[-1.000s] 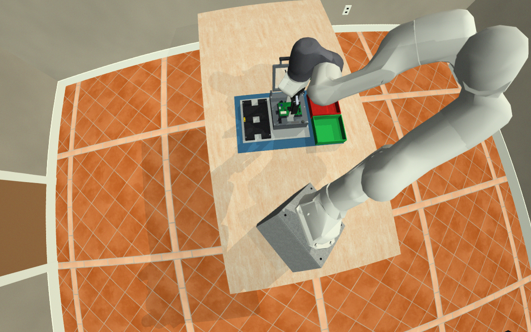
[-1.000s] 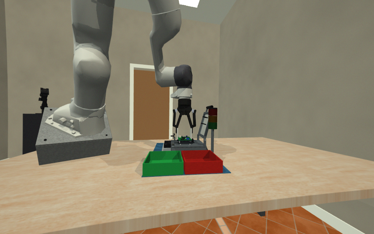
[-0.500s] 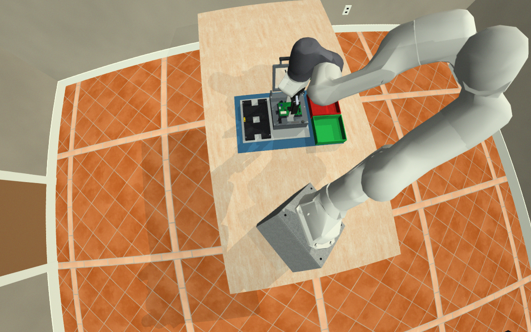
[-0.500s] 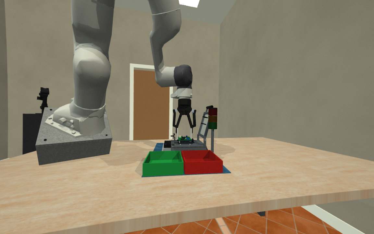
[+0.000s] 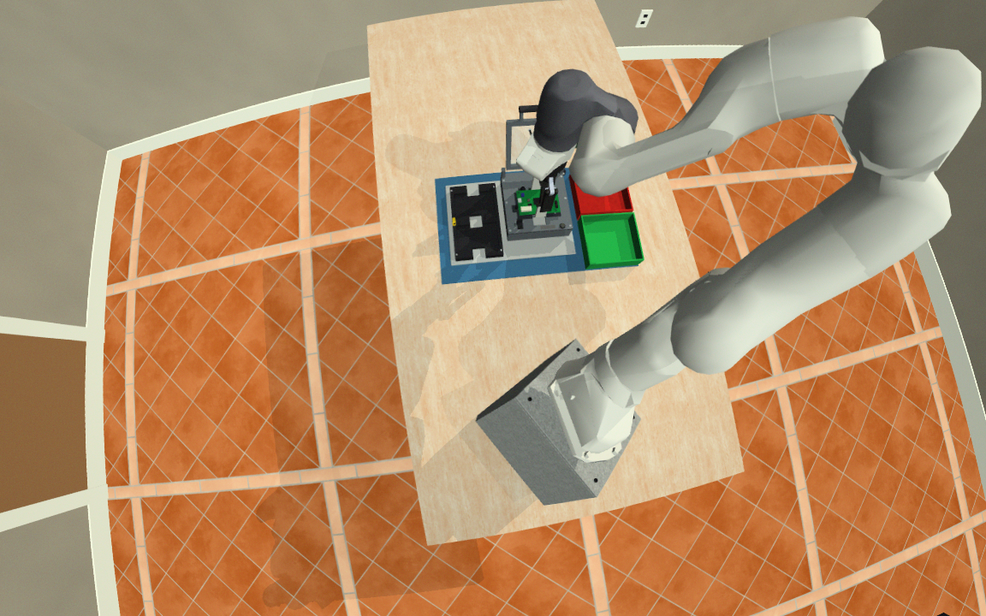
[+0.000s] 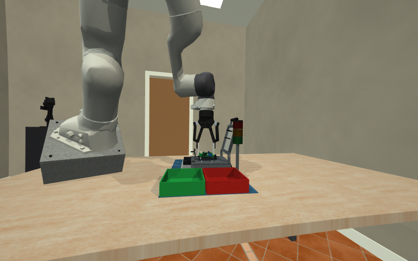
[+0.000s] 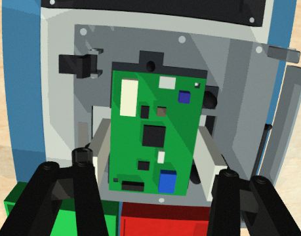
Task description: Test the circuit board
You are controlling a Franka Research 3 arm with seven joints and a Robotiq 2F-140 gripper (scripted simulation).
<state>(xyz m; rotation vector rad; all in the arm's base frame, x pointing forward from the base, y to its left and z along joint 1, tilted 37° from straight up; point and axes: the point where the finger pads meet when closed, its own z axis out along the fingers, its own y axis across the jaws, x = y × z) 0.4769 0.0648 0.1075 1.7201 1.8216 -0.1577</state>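
Right now the green circuit board is 2 cm below my hand. Also, from my hand: latch hook 6 cm to the left, 6 cm behind, 2 cm below; tester plate 4 cm below, 1 cm to the left, 1 cm ahead; tester lid 12 cm ahead, 8 cm above, 1 cm to the right.
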